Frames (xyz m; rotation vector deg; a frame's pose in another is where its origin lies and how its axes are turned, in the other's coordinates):
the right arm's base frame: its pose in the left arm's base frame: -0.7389 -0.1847 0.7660 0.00 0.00 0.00
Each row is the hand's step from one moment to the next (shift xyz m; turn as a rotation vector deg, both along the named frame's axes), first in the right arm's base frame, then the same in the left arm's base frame.
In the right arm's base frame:
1: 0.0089 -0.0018 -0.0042 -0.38 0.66 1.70
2: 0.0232 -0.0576 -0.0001 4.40 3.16 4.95
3: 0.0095 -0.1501 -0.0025 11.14 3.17 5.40
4: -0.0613 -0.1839 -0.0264 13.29 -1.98 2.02
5: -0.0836 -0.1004 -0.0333 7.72 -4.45 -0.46
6: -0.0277 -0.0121 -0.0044 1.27 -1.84 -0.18
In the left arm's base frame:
1: 0.0089 -0.0018 -0.0042 -0.38 0.66 1.70
2: 0.0232 -0.0576 -0.0001 4.40 3.16 4.95
3: 0.0095 -0.1501 -0.0025 11.14 3.17 5.40
4: -0.0613 -0.1839 -0.0264 13.29 -1.98 2.02
5: -0.0836 -0.1004 -0.0333 7.72 -4.45 -0.46
6: -0.0277 -0.0121 -0.0044 1.27 -1.84 -0.18

